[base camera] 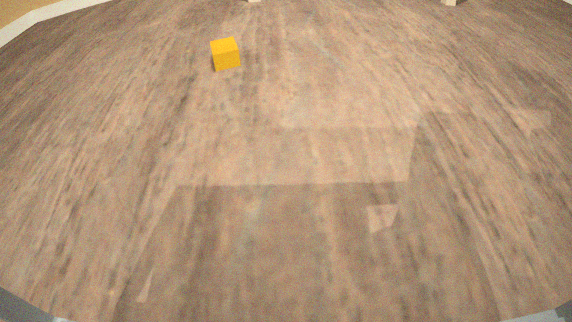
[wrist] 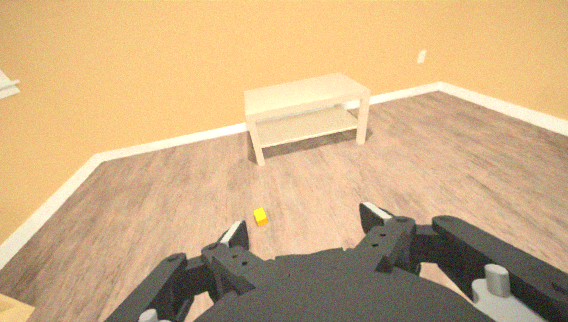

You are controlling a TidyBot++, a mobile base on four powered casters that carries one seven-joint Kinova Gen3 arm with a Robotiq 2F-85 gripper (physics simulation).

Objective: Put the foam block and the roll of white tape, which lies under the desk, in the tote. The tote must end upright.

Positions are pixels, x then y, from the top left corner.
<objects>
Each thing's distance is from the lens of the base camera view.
yellow foam block (base camera: 225, 52): 74 cm
</objects>
